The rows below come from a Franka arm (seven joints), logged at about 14 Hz.
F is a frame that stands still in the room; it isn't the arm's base.
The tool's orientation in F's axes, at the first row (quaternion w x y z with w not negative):
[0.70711, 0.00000, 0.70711, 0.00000]
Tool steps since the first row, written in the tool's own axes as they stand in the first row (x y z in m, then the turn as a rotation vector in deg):
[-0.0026, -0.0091, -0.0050, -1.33, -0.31, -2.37]
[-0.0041, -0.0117, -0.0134, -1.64, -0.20, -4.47]
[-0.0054, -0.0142, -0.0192, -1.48, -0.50, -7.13]
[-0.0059, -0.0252, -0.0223, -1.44, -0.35, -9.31]
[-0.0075, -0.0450, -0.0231, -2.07, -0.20, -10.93]
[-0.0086, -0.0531, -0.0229, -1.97, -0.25, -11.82]
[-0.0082, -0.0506, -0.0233, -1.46, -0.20, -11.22]
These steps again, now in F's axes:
[-0.0050, -0.0091, 0.0026, -2.37, -0.31, 1.33]
[-0.0134, -0.0117, 0.0041, -4.47, -0.20, 1.64]
[-0.0192, -0.0142, 0.0054, -7.13, -0.50, 1.48]
[-0.0223, -0.0252, 0.0059, -9.31, -0.35, 1.44]
[-0.0231, -0.0450, 0.0075, -10.93, -0.20, 2.07]
[-0.0229, -0.0531, 0.0086, -11.82, -0.25, 1.97]
[-0.0233, -0.0506, 0.0082, -11.22, -0.20, 1.46]

